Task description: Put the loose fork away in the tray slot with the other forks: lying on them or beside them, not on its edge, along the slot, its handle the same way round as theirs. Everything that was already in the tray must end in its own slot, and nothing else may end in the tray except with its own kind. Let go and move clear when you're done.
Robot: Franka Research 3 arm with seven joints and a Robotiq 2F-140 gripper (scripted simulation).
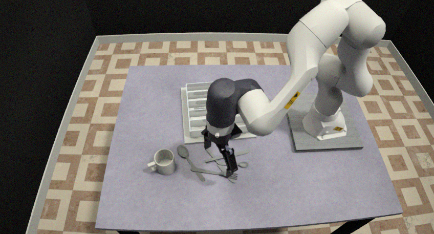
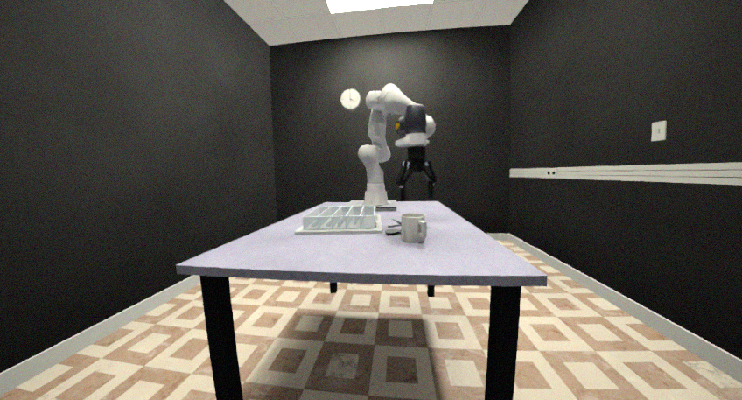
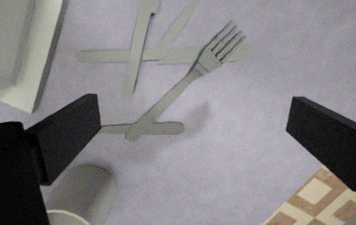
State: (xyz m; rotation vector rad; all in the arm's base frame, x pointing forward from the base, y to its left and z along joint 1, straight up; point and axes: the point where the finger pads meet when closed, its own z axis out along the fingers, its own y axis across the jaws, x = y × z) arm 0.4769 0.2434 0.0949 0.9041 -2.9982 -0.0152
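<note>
Right now my hand is 30 mm past the knife, 80 mm to the left of it and 120 mm above it. Round my hand: white mug 220 mm ahead, 30 mm to the right, 90 mm below; spoon 20 mm behind, 280 mm to the right, 100 mm below.
</note>
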